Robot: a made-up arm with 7 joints. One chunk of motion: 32 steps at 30 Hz.
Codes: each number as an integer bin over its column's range. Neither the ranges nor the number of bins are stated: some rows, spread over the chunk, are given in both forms.
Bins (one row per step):
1: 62 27 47 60 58 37
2: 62 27 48 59 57 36
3: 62 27 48 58 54 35
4: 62 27 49 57 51 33
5: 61 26 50 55 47 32
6: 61 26 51 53 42 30
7: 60 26 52 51 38 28
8: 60 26 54 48 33 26
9: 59 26 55 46 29 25
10: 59 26 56 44 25 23
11: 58 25 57 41 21 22
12: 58 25 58 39 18 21
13: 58 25 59 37 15 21
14: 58 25 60 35 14 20
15: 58 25 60 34 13 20
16: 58 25 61 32 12 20
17: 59 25 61 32 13 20
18: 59 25 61 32 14 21
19: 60 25 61 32 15 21
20: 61 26 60 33 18 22
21: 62 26 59 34 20 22
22: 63 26 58 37 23 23
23: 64 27 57 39 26 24
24: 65 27 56 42 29 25
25: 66 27 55 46 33 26
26: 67 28 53 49 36 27
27: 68 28 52 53 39 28
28: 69 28 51 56 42 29
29: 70 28 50 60 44 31
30: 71 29 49 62 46 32
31: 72 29 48 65 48 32
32: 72 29 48 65 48 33
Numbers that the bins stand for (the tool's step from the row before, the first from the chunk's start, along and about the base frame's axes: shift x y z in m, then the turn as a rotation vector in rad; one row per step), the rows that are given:
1: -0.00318 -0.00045 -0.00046 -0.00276 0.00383 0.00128
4: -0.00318 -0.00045 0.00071 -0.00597 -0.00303 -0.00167
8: -0.00427 -0.00092 0.00364 -0.01561 -0.02067 -0.00683
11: -0.00536 -0.00138 0.00539 -0.02310 -0.03242 -0.00978
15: -0.00536 -0.00138 0.00715 -0.03060 -0.04026 -0.01125
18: -0.00482 -0.00138 0.00774 -0.03274 -0.03928 -0.01052
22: -0.00264 -0.00092 0.00598 -0.02738 -0.03046 -0.00904
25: -0.00100 -0.00045 0.00422 -0.01775 -0.02067 -0.00683
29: 0.00118 0.00001 0.00129 -0.00276 -0.00989 -0.00314
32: 0.00227 0.00047 0.00012 0.00260 -0.00597 -0.00167
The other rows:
2: -0.00318 -0.00045 0.00012 -0.00383 0.00285 0.00055
3: -0.00318 -0.00045 0.00012 -0.00490 -0.00009 -0.00019
5: -0.00373 -0.00092 0.00129 -0.00811 -0.00695 -0.00240
6: -0.00373 -0.00092 0.00188 -0.01025 -0.01185 -0.00388
7: -0.00427 -0.00092 0.00246 -0.01239 -0.01577 -0.00535
9: -0.00482 -0.00092 0.00422 -0.01775 -0.02459 -0.00757
10: -0.00482 -0.00092 0.00481 -0.01989 -0.02851 -0.00904
12: -0.00536 -0.00138 0.00598 -0.02524 -0.03536 -0.01052
13: -0.00536 -0.00138 0.00657 -0.02738 -0.03830 -0.01052
14: -0.00536 -0.00138 0.00715 -0.02953 -0.03928 -0.01125
16: -0.00536 -0.00138 0.00774 -0.03274 -0.04124 -0.01125
17: -0.00482 -0.00138 0.00774 -0.03274 -0.04026 -0.01125
19: -0.00427 -0.00138 0.00774 -0.03274 -0.03830 -0.01052
20: -0.00373 -0.00092 0.00715 -0.03167 -0.03536 -0.00978
21: -0.00318 -0.00092 0.00657 -0.03060 -0.03340 -0.00978
23: -0.00209 -0.00045 0.00539 -0.02524 -0.02753 -0.00830
24: -0.00155 -0.00045 0.00481 -0.02203 -0.02459 -0.00757
26: -0.00045 0.00001 0.00305 -0.01454 -0.01773 -0.00609
27: 0.00009 0.00001 0.00246 -0.01025 -0.01479 -0.00535
28: 0.00064 0.00001 0.00188 -0.00704 -0.01185 -0.00462
30: 0.00173 0.00047 0.00071 -0.00062 -0.00793 -0.00240
31: 0.00227 0.00047 0.00012 0.00260 -0.00597 -0.00240

